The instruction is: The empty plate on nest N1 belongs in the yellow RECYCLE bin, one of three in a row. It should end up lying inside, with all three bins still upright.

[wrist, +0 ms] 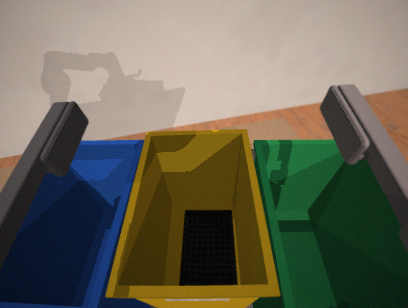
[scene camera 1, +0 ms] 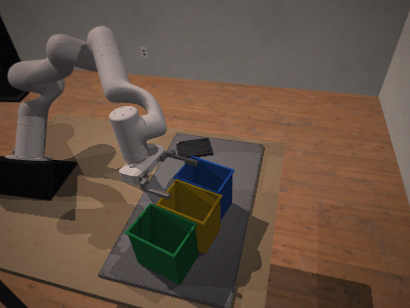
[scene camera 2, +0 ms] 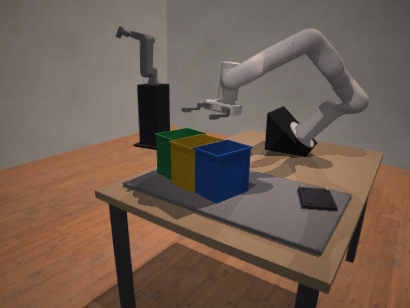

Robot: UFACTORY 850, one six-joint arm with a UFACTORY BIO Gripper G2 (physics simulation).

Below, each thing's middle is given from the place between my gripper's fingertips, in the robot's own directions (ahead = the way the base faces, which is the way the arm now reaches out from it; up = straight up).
My hand is 20 cm above the yellow recycle bin (scene camera 1: 199, 205), 1 cm to the right of it and 1 cm short of it. Round my hand: black plate (wrist: 208, 253) 28 cm below; blue bin (scene camera 2: 222, 168) 20 cm below, 14 cm to the left, 4 cm ahead; green bin (scene camera 1: 166, 243) 20 cm below, 11 cm to the right, 7 cm behind.
